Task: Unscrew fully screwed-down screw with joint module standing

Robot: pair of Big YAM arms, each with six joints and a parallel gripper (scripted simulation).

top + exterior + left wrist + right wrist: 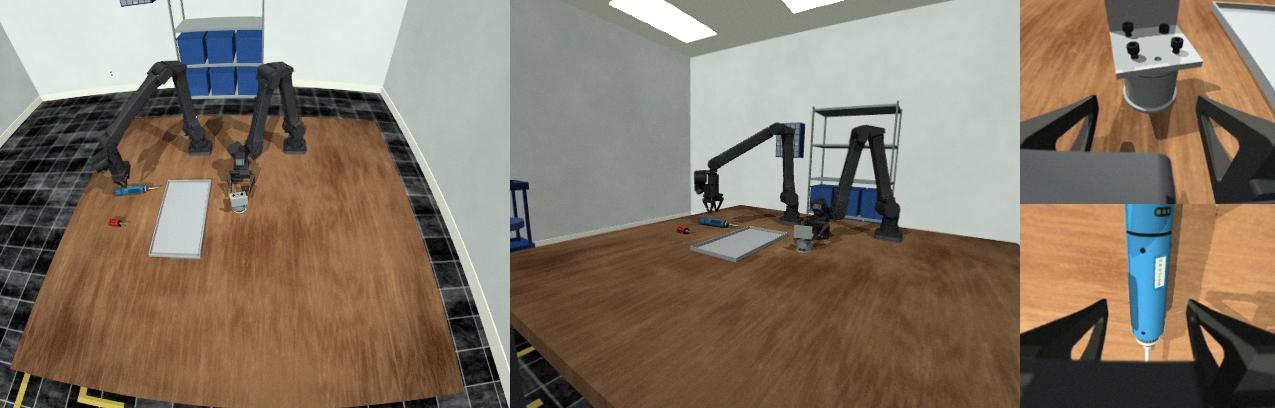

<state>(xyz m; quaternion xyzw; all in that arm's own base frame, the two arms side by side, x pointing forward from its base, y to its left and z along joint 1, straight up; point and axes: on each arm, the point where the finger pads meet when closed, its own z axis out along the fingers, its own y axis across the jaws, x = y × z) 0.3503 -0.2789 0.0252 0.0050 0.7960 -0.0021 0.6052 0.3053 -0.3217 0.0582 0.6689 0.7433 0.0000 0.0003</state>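
Right now the screw is 4 cm ahead of my left hand, 2 cm above it and 1 cm to the left of it. The rest, counted from my left hand: flat grey tray (26 cm to the right, 10 cm ahead, 4 cm below); then grey bracket (6 cm ahead, 3 cm above, 1 cm to the right); then small red-handled tool (57 cm to the right, 15 cm ahead, 3 cm below).
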